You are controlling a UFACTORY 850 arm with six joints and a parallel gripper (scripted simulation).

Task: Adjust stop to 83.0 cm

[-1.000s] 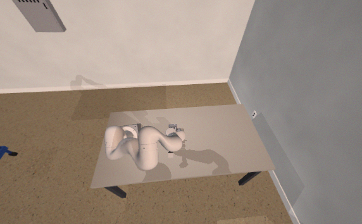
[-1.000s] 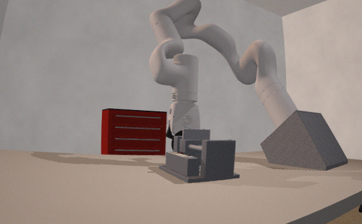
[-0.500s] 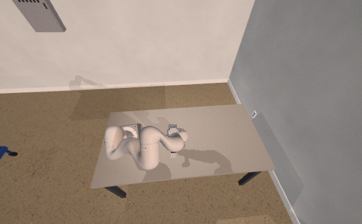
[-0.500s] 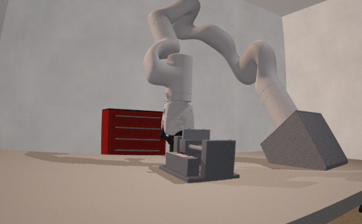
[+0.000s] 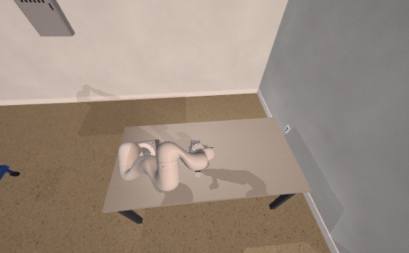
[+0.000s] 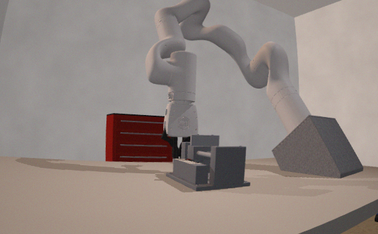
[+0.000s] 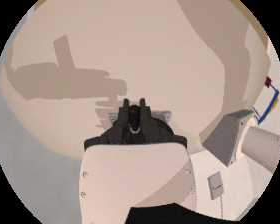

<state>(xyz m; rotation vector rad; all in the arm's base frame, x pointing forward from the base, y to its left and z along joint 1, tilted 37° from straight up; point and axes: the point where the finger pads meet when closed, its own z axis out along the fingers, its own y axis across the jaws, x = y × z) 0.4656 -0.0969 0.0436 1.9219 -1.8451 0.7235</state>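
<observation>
My gripper is now 20 mm to the right of the handwheel and 10 mm past it.
</observation>
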